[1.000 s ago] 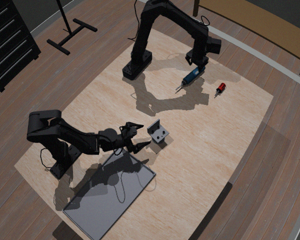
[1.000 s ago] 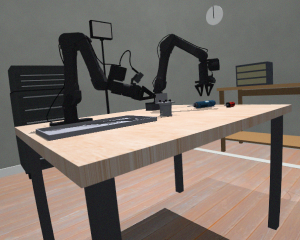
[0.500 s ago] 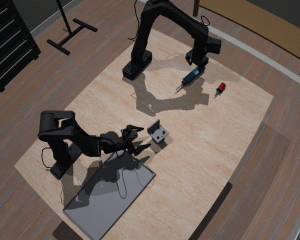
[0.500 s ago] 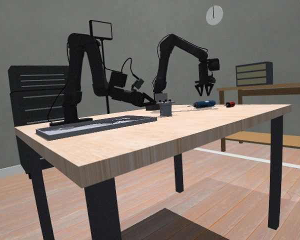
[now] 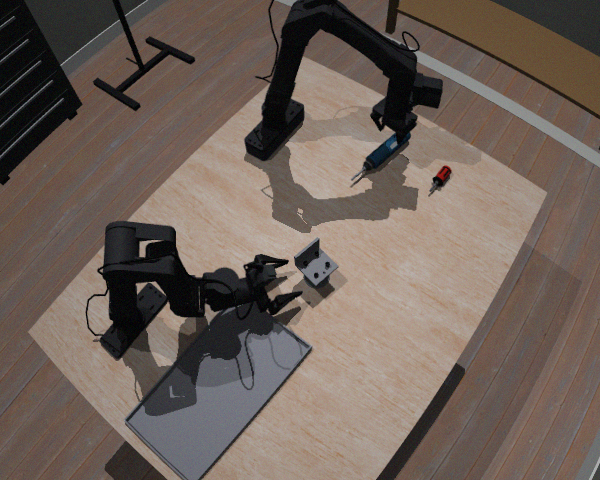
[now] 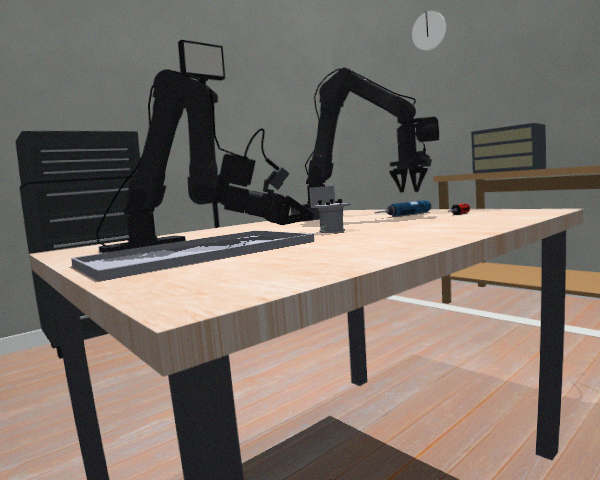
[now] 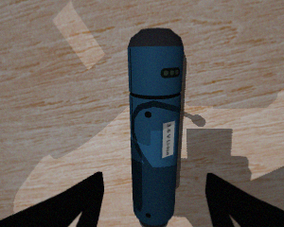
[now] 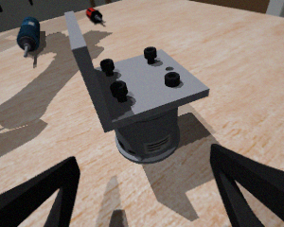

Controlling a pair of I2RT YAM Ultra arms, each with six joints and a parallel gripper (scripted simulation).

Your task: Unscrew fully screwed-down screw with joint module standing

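My right hand is 4 cm short of the grey bracket, 5 cm to the right of it and 3 cm below it. The rest, counted from my right hand: shallow grey tray (2 cm behind, 30 cm to the right, 4 cm below); small red-handled screwdriver (19 cm ahead, 46 cm to the left, 3 cm below).
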